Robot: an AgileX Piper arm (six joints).
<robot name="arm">
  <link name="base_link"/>
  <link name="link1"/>
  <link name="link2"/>
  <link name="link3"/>
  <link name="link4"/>
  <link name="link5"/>
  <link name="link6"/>
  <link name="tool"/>
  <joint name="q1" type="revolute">
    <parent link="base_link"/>
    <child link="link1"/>
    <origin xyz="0 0 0.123" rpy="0 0 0"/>
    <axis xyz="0 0 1"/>
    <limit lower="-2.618" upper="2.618"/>
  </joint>
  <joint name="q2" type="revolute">
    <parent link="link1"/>
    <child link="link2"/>
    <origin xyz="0 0 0" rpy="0 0 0"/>
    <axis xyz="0 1 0"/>
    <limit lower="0" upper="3.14"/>
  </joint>
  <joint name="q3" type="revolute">
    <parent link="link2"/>
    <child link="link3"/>
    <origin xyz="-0.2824 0 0.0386" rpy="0 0 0"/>
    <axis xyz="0 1 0"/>
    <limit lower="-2.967" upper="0"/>
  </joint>
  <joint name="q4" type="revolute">
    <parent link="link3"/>
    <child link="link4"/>
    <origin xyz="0.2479 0 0.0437" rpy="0 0 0"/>
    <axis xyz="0.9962 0 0.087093"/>
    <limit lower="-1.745" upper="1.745"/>
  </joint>
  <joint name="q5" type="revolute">
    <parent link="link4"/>
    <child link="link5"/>
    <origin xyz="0 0 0" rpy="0 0 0"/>
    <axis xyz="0 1 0"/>
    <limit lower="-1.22" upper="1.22"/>
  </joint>
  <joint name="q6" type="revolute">
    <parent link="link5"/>
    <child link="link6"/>
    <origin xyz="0.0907 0 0.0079" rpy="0 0 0"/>
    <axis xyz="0.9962 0 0.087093"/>
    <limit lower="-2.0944" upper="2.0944"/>
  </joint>
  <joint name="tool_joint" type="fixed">
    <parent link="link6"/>
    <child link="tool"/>
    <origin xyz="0 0 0" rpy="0 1.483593 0"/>
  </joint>
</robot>
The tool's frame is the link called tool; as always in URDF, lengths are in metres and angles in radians.
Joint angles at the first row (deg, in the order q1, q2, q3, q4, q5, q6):
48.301 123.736 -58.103 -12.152 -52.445 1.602
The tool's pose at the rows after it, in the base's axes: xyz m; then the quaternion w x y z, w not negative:
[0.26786 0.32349 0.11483 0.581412 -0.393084 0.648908 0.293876]
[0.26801 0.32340 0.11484 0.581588 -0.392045 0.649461 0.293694]
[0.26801 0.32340 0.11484 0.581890 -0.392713 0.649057 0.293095]
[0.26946 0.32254 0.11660 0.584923 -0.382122 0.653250 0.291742]
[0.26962 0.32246 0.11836 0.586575 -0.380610 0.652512 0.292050]
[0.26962 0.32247 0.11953 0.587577 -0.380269 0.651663 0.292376]
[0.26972 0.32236 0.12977 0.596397 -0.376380 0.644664 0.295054]
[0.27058 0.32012 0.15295 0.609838 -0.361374 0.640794 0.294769]
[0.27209 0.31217 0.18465 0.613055 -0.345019 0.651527 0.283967]
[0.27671 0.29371 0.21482 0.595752 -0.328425 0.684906 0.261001]
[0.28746 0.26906 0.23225 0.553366 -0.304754 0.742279 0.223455]
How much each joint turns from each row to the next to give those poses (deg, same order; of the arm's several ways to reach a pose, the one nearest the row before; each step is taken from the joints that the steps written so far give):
0.001 -0.001 0.001 0.001 0.000 0.000
-0.001 0.001 0.000 0.138 -0.001 0.000
0.000 0.000 0.000 0.000 0.000 -0.118
0.001 -0.217 -0.002 1.342 0.002 0.000
-0.002 -0.238 0.001 0.131 -0.001 0.001
0.002 -0.160 0.001 0.002 -0.001 -0.001
-0.001 -1.395 0.000 0.116 0.001 0.000
-0.001 -3.518 -0.001 1.498 1.756 0.001
-0.449 -5.636 0.000 1.964 6.017 -0.002
-1.880 -6.511 0.000 1.146 10.442 0.860
-3.207 -4.722 -1.123 1.570 13.788 0.858

